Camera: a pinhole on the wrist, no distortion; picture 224 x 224 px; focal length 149.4 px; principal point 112.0 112.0 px. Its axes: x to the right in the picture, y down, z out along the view. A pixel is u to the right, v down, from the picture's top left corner.
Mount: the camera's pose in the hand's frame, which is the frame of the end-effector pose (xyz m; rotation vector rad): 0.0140 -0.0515 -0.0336 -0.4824 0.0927 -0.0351
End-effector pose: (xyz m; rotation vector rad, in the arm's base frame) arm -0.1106 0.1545 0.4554 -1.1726 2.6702 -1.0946
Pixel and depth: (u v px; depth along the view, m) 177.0 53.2 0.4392
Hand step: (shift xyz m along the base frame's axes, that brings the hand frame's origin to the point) -0.0472 -0.4141 -0.2483
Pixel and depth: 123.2 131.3 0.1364
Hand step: -0.0215 -0.0582 -0.0656
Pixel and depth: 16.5 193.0 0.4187
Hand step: -0.0054 0.1557 -0.4590
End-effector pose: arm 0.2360 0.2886 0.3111 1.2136 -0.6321 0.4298
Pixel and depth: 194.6 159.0 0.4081
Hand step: 0.0098 -0.1713 0.4088
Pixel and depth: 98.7 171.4 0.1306
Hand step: -0.0351 -0.0391 0.0629
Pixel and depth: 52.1 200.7 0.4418
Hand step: -0.3859 -0.1137 0.2626
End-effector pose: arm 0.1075 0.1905 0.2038 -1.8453 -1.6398 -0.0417
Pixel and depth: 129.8 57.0 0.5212
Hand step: -0.1590 0.3564 -0.3516
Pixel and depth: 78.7 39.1 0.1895
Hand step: -0.1117 0.0778 -0.1259
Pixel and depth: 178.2 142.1 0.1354
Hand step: 0.0204 0.1095 -0.0295
